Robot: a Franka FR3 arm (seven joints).
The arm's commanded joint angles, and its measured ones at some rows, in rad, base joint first. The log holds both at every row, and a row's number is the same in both.
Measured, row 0:
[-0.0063 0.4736 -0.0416 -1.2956 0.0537 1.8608 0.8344]
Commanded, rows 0 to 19:
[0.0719 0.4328 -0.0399 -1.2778 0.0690 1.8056 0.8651]
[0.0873 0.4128 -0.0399 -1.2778 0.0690 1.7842 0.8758]
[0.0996 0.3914 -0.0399 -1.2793 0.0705 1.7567 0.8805]
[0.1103 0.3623 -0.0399 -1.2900 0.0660 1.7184 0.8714]
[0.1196 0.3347 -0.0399 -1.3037 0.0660 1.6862 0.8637]
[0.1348 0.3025 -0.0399 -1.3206 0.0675 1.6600 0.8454]
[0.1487 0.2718 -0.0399 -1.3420 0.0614 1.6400 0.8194]
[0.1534 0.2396 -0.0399 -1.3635 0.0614 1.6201 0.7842]
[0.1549 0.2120 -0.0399 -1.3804 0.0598 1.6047 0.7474]
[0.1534 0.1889 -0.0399 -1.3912 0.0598 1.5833 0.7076]
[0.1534 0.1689 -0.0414 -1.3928 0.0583 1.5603 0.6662]
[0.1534 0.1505 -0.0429 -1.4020 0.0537 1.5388 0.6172]
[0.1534 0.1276 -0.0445 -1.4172 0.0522 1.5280 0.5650]
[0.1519 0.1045 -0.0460 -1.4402 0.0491 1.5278 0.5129]
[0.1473 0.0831 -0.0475 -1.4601 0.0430 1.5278 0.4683]
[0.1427 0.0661 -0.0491 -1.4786 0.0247 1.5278 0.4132]
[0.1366 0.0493 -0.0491 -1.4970 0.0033 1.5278 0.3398]
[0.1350 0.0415 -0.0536 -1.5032 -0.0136 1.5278 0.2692]
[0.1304 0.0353 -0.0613 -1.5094 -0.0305 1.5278 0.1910]
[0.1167 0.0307 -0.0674 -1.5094 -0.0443 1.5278 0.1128]
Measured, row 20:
[0.1479 0.0811 -0.0608 -1.4466 0.0003 1.5188 0.3277]
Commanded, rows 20 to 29:
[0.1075 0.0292 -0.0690 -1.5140 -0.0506 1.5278 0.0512]
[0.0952 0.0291 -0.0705 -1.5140 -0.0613 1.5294 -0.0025]
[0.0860 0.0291 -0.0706 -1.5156 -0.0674 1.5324 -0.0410]
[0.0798 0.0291 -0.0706 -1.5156 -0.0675 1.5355 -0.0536]
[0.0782 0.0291 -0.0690 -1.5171 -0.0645 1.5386 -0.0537]
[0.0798 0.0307 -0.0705 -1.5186 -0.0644 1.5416 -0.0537]
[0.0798 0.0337 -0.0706 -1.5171 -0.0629 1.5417 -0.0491]
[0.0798 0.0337 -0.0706 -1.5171 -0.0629 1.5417 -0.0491]
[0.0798 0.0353 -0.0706 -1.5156 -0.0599 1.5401 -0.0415]
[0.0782 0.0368 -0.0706 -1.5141 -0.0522 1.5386 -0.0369]
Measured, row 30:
[0.0857 0.0534 -0.0775 -1.4875 -0.0532 1.5205 -0.0257]
